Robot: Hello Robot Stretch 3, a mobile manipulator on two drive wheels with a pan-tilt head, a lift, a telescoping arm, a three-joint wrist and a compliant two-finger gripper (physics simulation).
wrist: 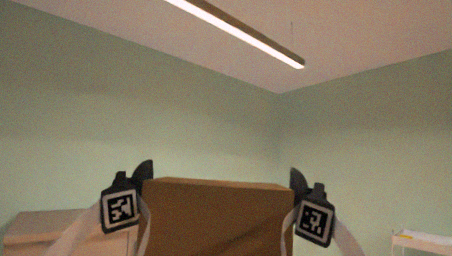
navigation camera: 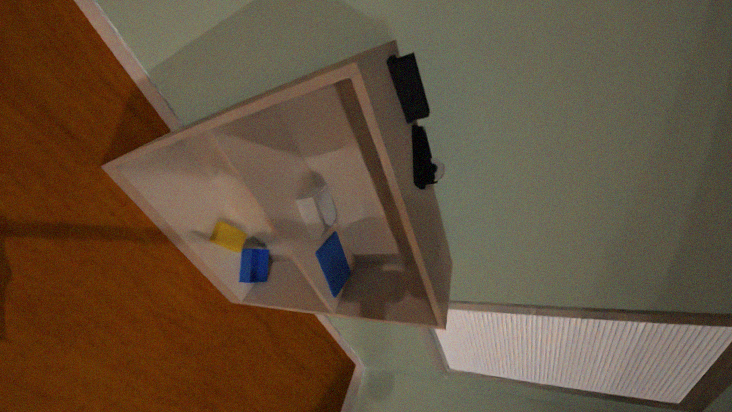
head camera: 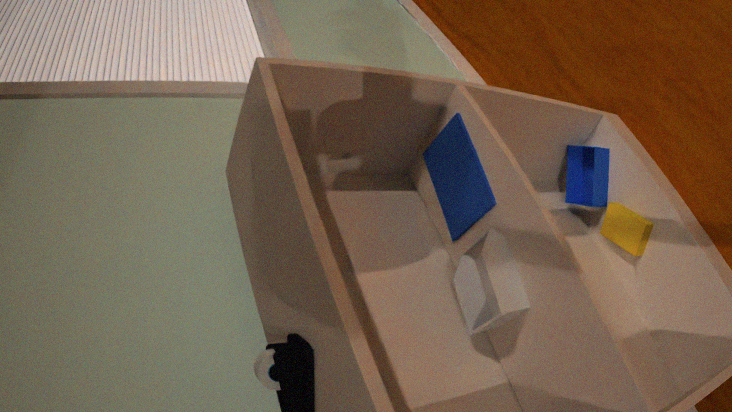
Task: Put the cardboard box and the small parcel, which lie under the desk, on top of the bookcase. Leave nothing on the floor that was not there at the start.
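Places are measured from the robot's base along level axes (x down, y right, z back), in centimetres.
Pixels of known places: gripper, fingertip midpoint: (wrist: 221,182).
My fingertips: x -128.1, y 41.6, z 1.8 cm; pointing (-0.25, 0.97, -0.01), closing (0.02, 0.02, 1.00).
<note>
Behind a point stands the place of what it marks.
My gripper (wrist: 221,182) @(x -128.1, y 41.6, z 1.8 cm) is shut on the cardboard box (wrist: 217,220) @(x -126.3, y 37.0, z 1.8 cm), a brown box held upright between the two fingertips in the wrist view; its lower part is cut off by the frame. Gripper and box do not show in the head and navigation views. The bookcase (head camera: 256,179) @(x -106.1, y 8.1, z -87.9 cm) (navigation camera: 427,230) @(x -106.1, y -2.7, z -75.9 cm), pale wood with two compartments, appears sideways in both those views; its top faces left in the head view and right in the navigation view. The small parcel and the desk do not show.
On the bookcase top are a black block (navigation camera: 409,89) @(x -109.0, y -35.1, z -58.6 cm) and a black object with a pale disc (head camera: 297,373) @(x -107.9, y -18.6, z -67.9 cm) (navigation camera: 422,158) @(x -108.2, y -21.3, z -68.3 cm). The shelves hold blue, white and yellow items. A window blind (head camera: 128,40) @(x -129.6, y 57.6, z -156.8 cm) (navigation camera: 563,353) @(x -148.1, y 65.4, z -163.5 cm) is beside it. The wrist view shows a beige cabinet (wrist: 55,227).
</note>
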